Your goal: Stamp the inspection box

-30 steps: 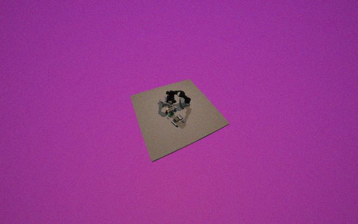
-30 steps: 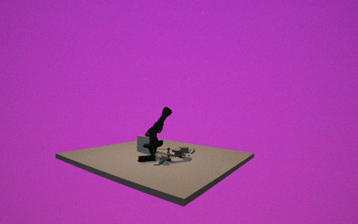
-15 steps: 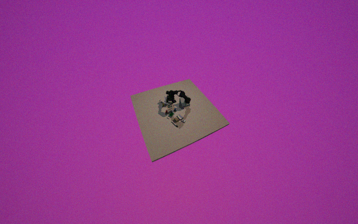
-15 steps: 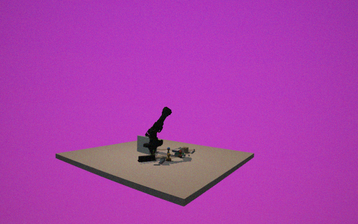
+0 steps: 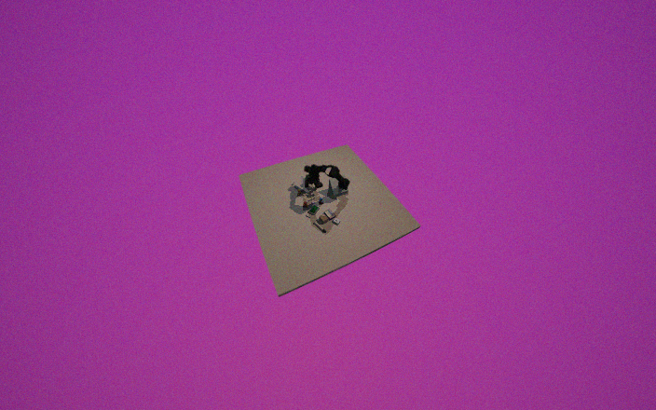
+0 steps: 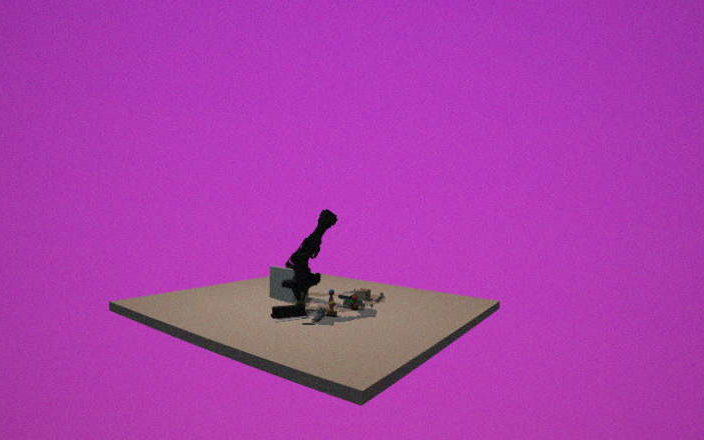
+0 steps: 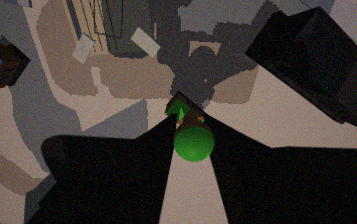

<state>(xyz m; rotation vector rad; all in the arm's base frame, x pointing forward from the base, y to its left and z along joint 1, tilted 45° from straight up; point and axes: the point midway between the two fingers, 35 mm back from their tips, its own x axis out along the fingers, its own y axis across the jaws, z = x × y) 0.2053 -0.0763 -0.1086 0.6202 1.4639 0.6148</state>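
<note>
My gripper tip is now 12 cm short of the green ink pad, 23 cm to the right of it and 3 cm above it. Also, from my gripper tip: black bar 4 cm ahead, 12 cm to the right, 2 cm below; then white card 10 cm ahead, 8 cm to the left, 4 cm below; then green-knobbed stamp right at my gripper tip.
</note>
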